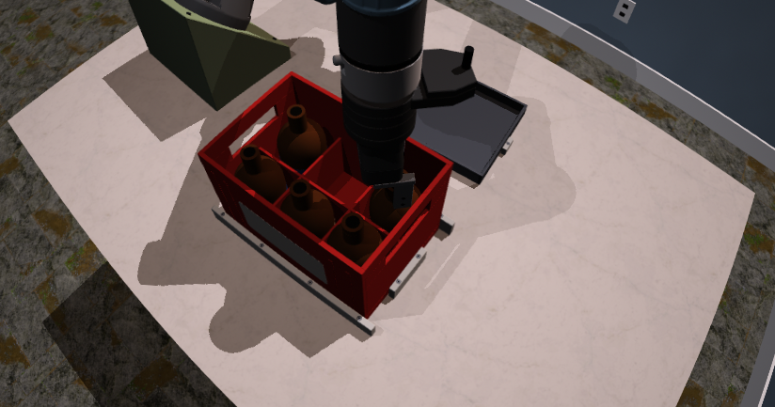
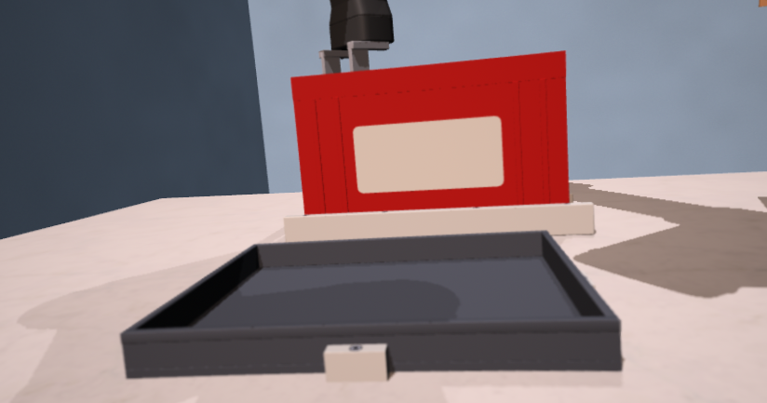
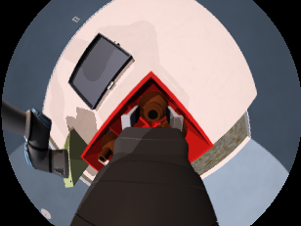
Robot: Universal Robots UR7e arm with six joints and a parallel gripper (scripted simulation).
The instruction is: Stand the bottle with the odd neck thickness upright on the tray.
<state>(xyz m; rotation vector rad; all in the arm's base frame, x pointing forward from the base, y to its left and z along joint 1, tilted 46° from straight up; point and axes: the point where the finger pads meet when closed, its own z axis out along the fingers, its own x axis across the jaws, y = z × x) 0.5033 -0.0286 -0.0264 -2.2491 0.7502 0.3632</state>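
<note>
My gripper is now 7 cm above the bottle. The rest, counted from my hand: dark grey tray 10 cm behind, 24 cm to the left, 15 cm below; then red crate 8 cm behind, 5 cm to the right, 8 cm below.
</note>
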